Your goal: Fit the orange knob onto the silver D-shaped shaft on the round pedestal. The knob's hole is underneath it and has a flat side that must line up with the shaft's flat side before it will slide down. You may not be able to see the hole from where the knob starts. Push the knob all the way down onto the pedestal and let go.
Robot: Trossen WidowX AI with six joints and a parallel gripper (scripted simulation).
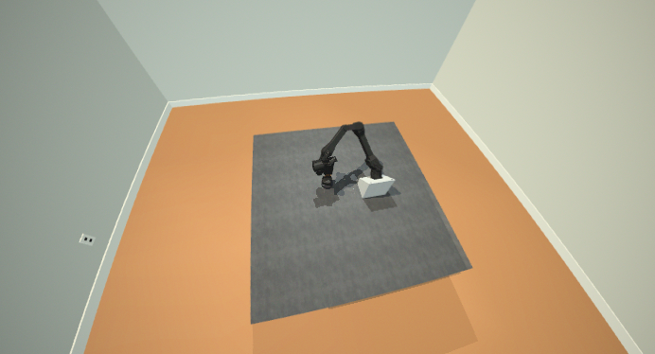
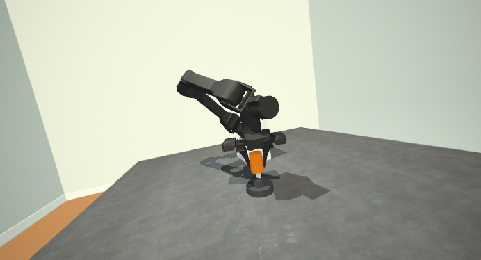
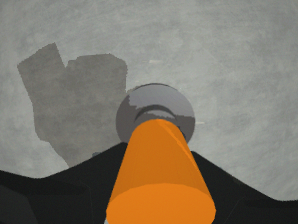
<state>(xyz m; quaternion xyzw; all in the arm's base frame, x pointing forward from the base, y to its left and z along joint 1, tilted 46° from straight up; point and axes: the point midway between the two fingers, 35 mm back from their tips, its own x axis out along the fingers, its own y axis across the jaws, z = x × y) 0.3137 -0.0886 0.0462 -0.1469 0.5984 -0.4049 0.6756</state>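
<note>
My gripper tip is now 30 mm below the orange knob. Round my gripper tip: round pedestal (40 mm below).
</note>
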